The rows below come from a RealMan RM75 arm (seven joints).
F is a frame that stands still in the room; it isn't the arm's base.
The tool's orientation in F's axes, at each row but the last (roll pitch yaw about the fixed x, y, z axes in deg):
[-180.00, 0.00, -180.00]
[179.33, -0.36, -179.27]
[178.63, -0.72, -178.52]
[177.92, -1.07, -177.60]
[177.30, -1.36, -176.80]
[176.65, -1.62, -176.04]
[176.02, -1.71, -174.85]
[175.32, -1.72, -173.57]
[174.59, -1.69, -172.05]
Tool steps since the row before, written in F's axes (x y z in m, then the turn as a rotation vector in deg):
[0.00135, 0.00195, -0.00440, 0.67, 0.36, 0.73]
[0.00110, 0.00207, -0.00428, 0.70, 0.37, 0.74]
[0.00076, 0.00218, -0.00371, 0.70, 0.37, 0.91]
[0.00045, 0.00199, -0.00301, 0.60, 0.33, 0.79]
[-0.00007, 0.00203, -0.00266, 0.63, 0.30, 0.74]
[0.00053, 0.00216, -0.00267, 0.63, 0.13, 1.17]
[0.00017, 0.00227, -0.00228, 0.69, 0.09, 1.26]
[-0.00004, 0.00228, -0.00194, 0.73, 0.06, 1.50]
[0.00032, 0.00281, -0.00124, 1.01, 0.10, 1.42]
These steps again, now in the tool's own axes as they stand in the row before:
[-0.00135, 0.00195, 0.00440, -0.67, 0.36, -0.73]
[-0.00115, 0.00201, 0.00430, -0.70, 0.37, -0.74]
[-0.00086, 0.00207, 0.00375, -0.70, 0.37, -0.91]
[-0.00059, 0.00186, 0.00307, -0.60, 0.33, -0.79]
[-0.00011, 0.00190, 0.00275, -0.63, 0.30, -0.74]
[-0.00075, 0.00196, 0.00277, -0.60, 0.16, -1.18]
[-0.00044, 0.00208, 0.00242, -0.66, 0.12, -1.28]
[-0.00027, 0.00210, 0.00211, -0.69, 0.10, -1.52]
[-0.00074, 0.00261, 0.00147, -0.97, 0.10, -1.45]

